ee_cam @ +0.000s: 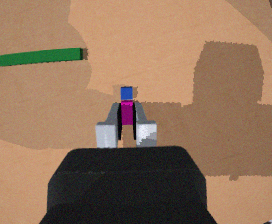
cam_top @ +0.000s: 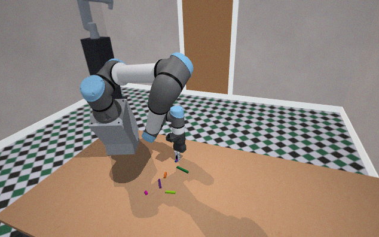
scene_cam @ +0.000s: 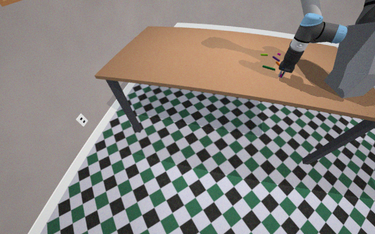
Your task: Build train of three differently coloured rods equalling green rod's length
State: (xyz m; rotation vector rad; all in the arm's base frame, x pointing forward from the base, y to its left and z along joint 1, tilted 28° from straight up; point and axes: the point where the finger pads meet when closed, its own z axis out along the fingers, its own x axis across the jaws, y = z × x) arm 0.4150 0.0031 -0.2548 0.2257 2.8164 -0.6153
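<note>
Right now the blue rod is 20 mm to the right of my hand and 10 mm below it. The rest, counted from my hand: purple rod 210 mm to the right, 10 mm below; then green rod 70 mm to the right, 60 mm ahead, 10 mm below; then orange rod 150 mm to the right, 10 mm below, 10 mm behind.
</note>
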